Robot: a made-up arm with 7 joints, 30 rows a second.
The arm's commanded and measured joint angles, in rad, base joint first. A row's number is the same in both.
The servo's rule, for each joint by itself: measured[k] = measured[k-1] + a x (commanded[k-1-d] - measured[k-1]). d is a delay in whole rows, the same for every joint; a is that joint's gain. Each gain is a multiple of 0.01, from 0.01 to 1. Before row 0 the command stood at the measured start. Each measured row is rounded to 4 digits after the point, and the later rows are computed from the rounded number. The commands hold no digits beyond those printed.
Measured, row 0: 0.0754 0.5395 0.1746 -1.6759 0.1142 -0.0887 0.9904
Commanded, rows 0 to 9: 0.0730 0.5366 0.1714 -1.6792 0.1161 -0.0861 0.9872; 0.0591 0.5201 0.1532 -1.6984 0.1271 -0.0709 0.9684; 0.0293 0.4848 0.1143 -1.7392 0.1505 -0.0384 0.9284; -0.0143 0.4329 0.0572 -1.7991 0.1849 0.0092 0.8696; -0.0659 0.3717 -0.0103 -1.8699 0.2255 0.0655 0.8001; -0.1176 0.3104 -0.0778 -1.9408 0.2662 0.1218 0.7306; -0.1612 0.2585 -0.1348 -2.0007 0.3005 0.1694 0.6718; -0.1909 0.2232 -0.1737 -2.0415 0.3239 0.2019 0.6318; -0.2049 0.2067 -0.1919 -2.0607 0.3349 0.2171 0.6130; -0.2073 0.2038 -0.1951 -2.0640 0.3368 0.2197 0.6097
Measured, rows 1 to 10: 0.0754 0.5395 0.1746 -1.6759 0.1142 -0.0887 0.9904; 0.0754 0.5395 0.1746 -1.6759 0.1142 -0.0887 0.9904; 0.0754 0.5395 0.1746 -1.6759 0.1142 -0.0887 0.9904; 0.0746 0.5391 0.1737 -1.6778 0.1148 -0.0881 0.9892; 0.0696 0.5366 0.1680 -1.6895 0.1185 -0.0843 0.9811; 0.0567 0.5299 0.1530 -1.7178 0.1281 -0.0742 0.9605; 0.0340 0.5173 0.1262 -1.7641 0.1451 -0.0559 0.9250; 0.0020 0.4984 0.0880 -1.8244 0.1692 -0.0292 0.8763; -0.0363 0.4740 0.0416 -1.8907 0.1983 0.0040 0.8195; -0.0763 0.4460 -0.0078 -1.9534 0.2290 0.0404 0.7619
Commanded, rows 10 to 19: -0.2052 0.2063 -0.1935 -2.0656 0.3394 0.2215 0.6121; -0.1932 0.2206 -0.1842 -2.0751 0.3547 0.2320 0.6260; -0.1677 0.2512 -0.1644 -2.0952 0.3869 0.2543 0.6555; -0.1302 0.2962 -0.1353 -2.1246 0.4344 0.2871 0.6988; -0.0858 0.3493 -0.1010 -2.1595 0.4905 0.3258 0.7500; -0.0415 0.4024 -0.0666 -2.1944 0.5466 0.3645 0.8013; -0.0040 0.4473 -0.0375 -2.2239 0.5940 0.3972 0.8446; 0.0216 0.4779 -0.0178 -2.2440 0.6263 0.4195 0.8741; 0.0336 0.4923 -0.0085 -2.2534 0.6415 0.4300 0.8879; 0.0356 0.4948 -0.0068 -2.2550 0.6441 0.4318 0.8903
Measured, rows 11 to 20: -0.1130 0.4170 -0.0543 -2.0036 0.2575 0.0759 0.7112; -0.1424 0.3897 -0.0928 -2.0361 0.2807 0.1070 0.6729; -0.1632 0.3655 -0.1214 -2.0520 0.2975 0.1318 0.6483; -0.1766 0.3448 -0.1416 -2.0598 0.3101 0.1515 0.6342; -0.1819 0.3287 -0.1535 -2.0685 0.3235 0.1692 0.6310; -0.1774 0.3186 -0.1566 -2.0837 0.3425 0.1879 0.6406; -0.1623 0.3157 -0.1506 -2.1070 0.3701 0.2097 0.6633; -0.1378 0.3201 -0.1367 -2.1369 0.4062 0.2352 0.6971; -0.1070 0.3308 -0.1171 -2.1697 0.4483 0.2636 0.7377; -0.0740 0.3459 -0.0948 -2.2006 0.4920 0.2930 0.7794
